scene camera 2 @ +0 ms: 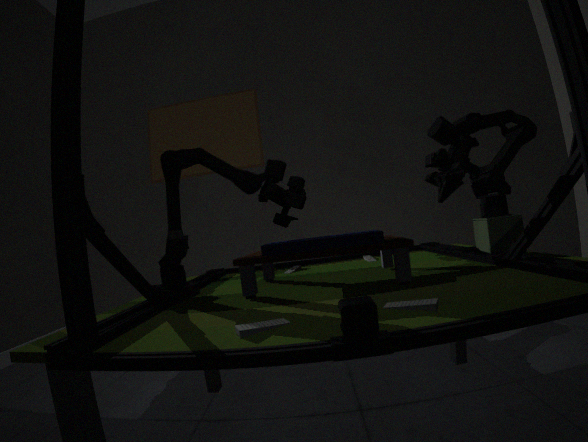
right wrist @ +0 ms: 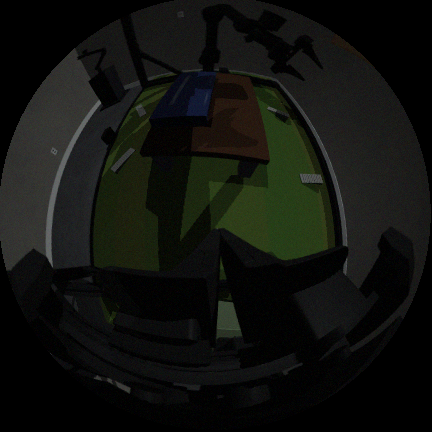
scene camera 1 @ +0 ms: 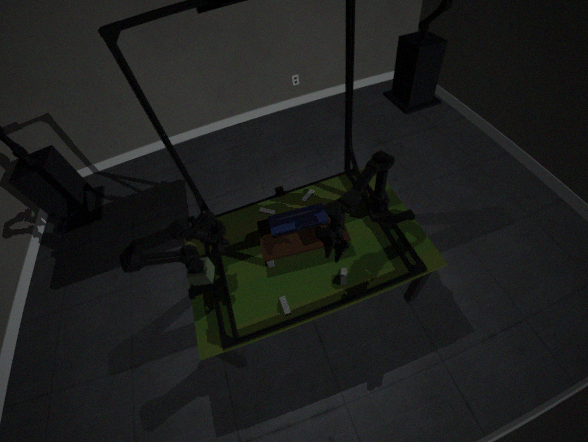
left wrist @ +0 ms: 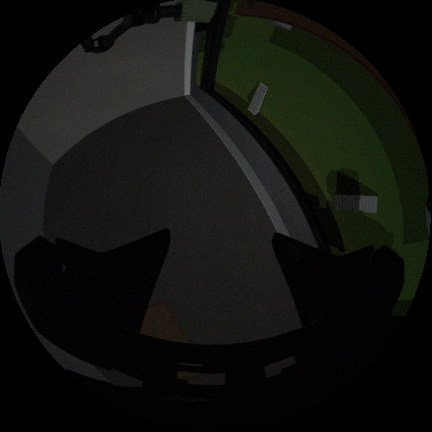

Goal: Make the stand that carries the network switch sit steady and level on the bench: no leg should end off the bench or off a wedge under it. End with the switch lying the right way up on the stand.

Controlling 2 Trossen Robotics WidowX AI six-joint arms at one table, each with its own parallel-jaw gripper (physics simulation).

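Places are measured from the left arm's base along level axes (x left, y down, z back), in metres.
Pixels of known places: left gripper, fingertip midpoint: (right wrist: 312, 74) (scene camera 1: 331, 260) (left wrist: 223, 236); right gripper, fingertip midpoint: (scene camera 2: 439, 202) (right wrist: 217, 233) (scene camera 1: 229, 243); left arm's base, origin of the base link: (scene camera 2: 174, 286) (scene camera 1: 378, 208); right arm's base, origin of the base link: (scene camera 2: 495, 216) (scene camera 1: 197, 267).
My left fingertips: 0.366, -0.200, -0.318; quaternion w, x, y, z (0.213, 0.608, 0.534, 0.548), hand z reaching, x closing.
Note:
For each thing: its top centre in the pictures, then the offset to it from my left fingertips, as dx, dy, dz. "spot": a spot on its surface instead. Level surfaces: height alone.
- blue network switch, middle of its top: (scene camera 2: 321, 237) (right wrist: 189, 85) (scene camera 1: 297, 217) -0.317, +0.104, -0.116
- more, middle of its top: (left wrist: 354, 204) (right wrist: 278, 110) (scene camera 1: 343, 275) -0.026, +0.221, +0.059
- green bench, its level: dy +0.233
- small dark block, surface spot: (scene camera 2: 358, 320) (scene camera 1: 279, 189) spot: -0.621, +0.201, -0.203
The blue network switch (scene camera 1: 299, 220) (scene camera 2: 325, 243) (right wrist: 172, 107) lies flat on the red-brown stand (scene camera 1: 285, 247) (scene camera 2: 400, 242) (right wrist: 230, 137), toward its far long side in scene camera 1. Grey legs carry the stand; whether it is slightly tilted, I cannot tell. Ridged pale wedges lie apart from the legs: one (scene camera 1: 308, 195) (scene camera 2: 262, 327), another (scene camera 1: 267, 210) (scene camera 2: 411, 304) (right wrist: 123, 160), a third (scene camera 1: 285, 305) (left wrist: 258, 99) (right wrist: 311, 178), and one more (scene camera 1: 343, 276) (left wrist: 355, 203). My left gripper (scene camera 2: 286, 221) (left wrist: 223, 236) is open and empty, above the stand's side. My right gripper (scene camera 2: 441, 200) (right wrist: 217, 233) is shut, empty and raised.
A dark frame with uprights (scene camera 1: 349, 90) (scene camera 2: 67, 150) surrounds the green bench (scene camera 1: 250, 300). A small dark block (scene camera 1: 279, 191) (scene camera 2: 358, 320) sits on the far rail in scene camera 1. A pale box (scene camera 1: 201, 272) (scene camera 2: 495, 234) is at the right arm's base.

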